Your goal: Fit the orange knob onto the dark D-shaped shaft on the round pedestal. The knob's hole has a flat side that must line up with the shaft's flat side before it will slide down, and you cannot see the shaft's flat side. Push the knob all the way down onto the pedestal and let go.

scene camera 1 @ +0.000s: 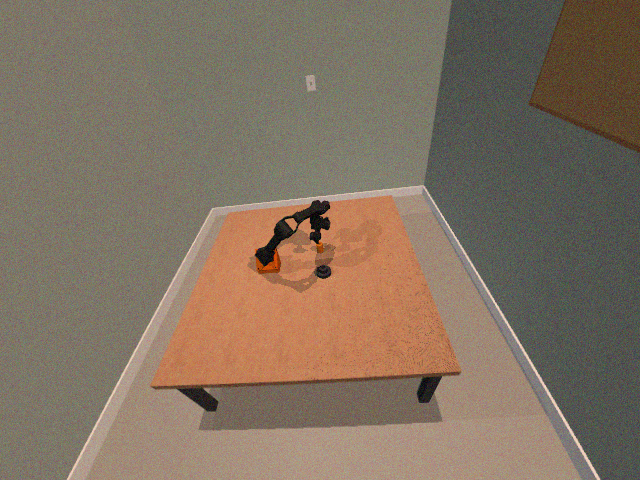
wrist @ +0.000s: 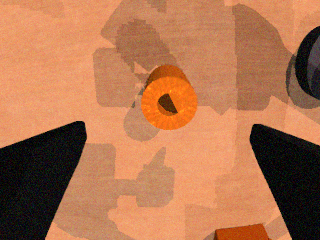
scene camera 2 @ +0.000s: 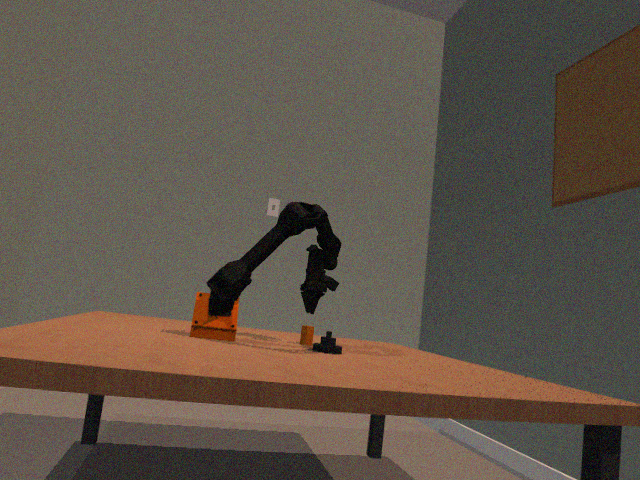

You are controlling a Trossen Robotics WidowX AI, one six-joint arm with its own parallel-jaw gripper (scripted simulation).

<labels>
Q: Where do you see an orange knob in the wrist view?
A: At 169, 101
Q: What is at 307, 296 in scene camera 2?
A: My gripper.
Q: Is my gripper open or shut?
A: Open.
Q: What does my gripper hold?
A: Nothing.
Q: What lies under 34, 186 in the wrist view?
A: My gripper.
</labels>
